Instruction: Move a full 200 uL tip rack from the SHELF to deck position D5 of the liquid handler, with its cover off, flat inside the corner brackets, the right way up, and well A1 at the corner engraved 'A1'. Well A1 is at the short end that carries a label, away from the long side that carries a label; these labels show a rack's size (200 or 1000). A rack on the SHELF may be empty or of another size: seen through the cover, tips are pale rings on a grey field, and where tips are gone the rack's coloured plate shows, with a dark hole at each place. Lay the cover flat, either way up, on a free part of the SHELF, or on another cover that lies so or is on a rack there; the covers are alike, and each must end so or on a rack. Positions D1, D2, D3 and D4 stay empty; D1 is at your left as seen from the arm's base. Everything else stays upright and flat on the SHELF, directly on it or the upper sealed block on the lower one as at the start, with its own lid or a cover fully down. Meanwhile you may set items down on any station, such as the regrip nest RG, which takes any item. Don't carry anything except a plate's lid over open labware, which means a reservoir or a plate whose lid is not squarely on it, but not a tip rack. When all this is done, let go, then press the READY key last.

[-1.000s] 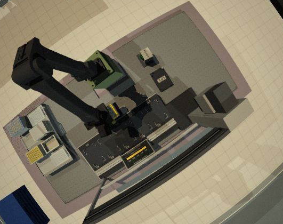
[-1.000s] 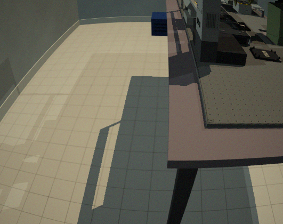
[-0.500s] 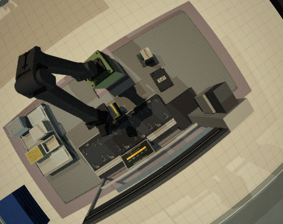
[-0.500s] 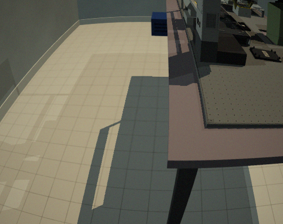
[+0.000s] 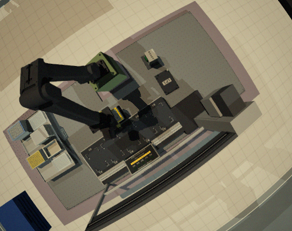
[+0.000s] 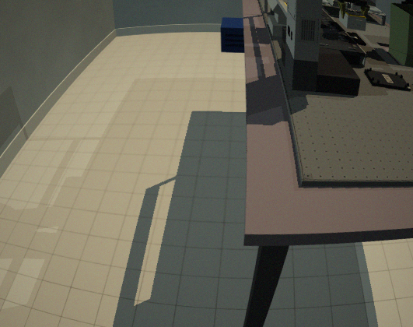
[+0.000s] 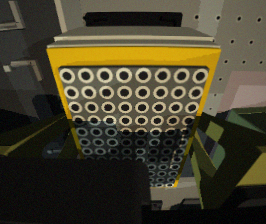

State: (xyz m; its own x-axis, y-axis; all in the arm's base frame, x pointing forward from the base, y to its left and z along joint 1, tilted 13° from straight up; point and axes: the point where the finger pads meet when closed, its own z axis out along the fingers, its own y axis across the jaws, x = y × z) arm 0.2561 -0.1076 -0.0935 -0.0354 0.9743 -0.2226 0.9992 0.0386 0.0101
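My gripper is now 90 mm above the RG nest. Round my hand: yellow tip rack (10 mm to the left, 10 mm behind, 10 mm above); shelf label (360 mm to the right, 100 mm below, 100 mm behind); ready key box (380 mm to the left, 210 mm behind, 30 mm below).
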